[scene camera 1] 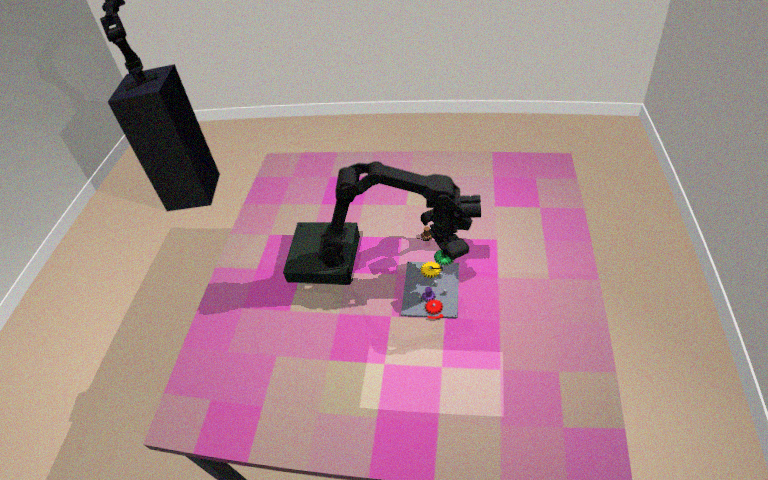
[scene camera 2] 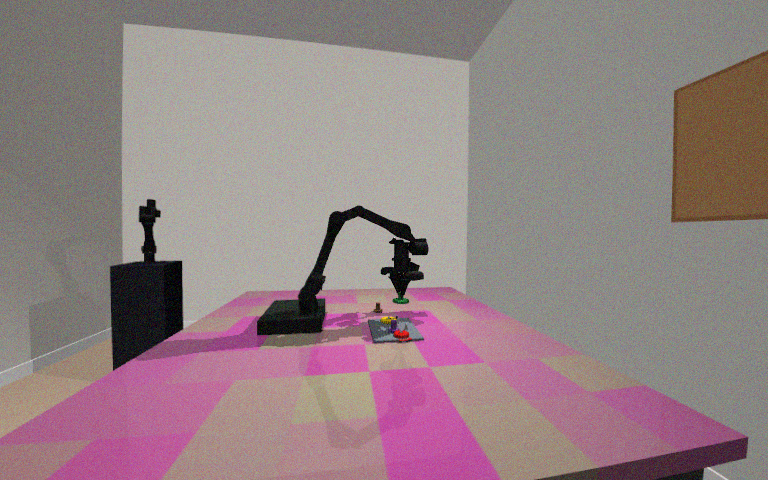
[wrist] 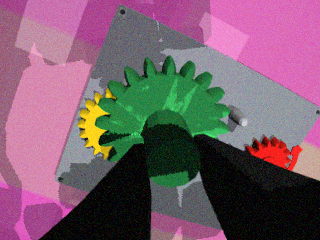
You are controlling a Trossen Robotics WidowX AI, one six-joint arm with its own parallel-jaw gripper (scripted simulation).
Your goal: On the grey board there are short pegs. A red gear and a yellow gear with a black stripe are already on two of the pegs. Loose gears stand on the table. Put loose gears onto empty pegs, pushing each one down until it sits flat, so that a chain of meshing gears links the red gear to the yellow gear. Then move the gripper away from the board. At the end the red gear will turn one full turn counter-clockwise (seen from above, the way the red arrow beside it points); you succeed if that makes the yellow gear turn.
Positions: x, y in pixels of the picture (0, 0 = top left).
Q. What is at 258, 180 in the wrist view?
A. My gripper.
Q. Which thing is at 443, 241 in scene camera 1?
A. My gripper.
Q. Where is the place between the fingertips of my gripper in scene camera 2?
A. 400, 294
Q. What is my gripper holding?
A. A green gear.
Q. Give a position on a red gear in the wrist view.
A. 276, 153
